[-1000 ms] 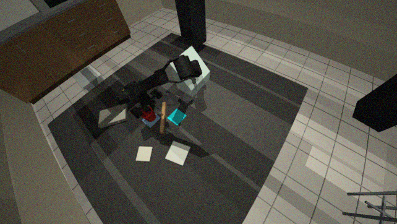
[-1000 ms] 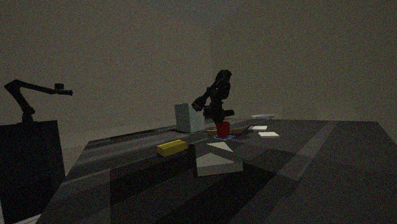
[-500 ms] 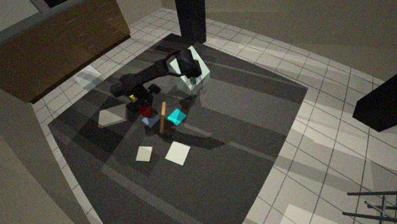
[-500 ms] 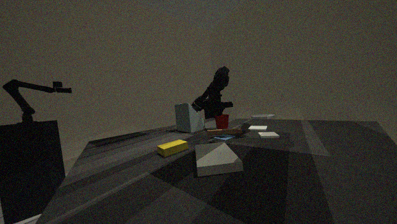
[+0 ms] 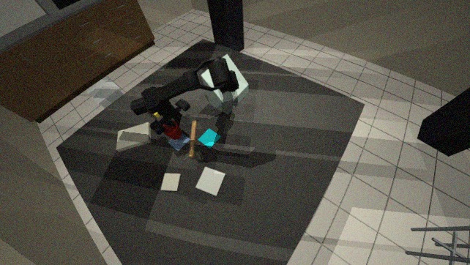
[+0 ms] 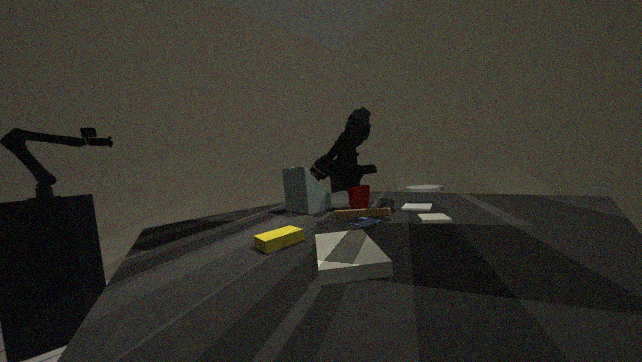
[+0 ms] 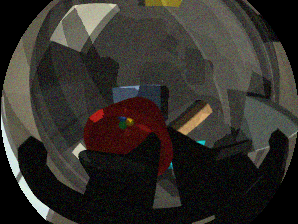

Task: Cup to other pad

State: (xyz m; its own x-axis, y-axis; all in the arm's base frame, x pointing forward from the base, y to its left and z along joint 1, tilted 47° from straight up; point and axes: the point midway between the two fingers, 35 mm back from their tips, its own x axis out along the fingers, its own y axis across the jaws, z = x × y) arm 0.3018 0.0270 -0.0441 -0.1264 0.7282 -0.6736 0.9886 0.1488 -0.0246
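The teal pad is 8 cm behind my gripper tip, 12 cm to the left of it and 10 cm below it. Also, from my gripper tip: wooden bar (2 cm behind, 6 cm to the left, 8 cm below); then red cup (3 cm ahead); then light blue pad (4 cm ahead, 1 cm to the left, 10 cm below).
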